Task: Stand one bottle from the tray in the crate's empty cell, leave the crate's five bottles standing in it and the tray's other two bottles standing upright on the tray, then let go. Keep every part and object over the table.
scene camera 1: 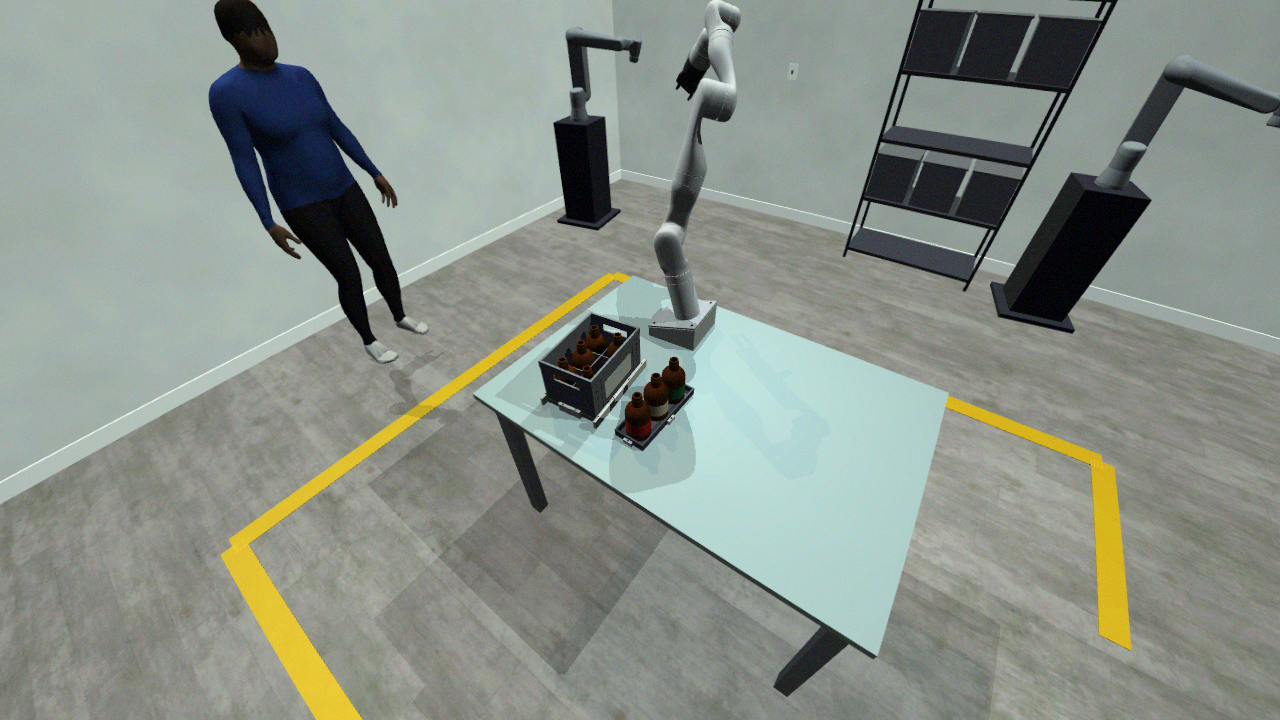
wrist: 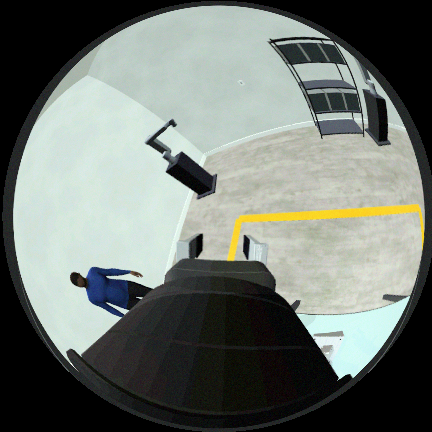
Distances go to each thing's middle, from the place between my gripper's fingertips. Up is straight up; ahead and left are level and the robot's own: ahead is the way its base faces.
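Green-label bottle (scene camera 1: 673, 375): far below my hand, well ahead of it, far to the left of it.
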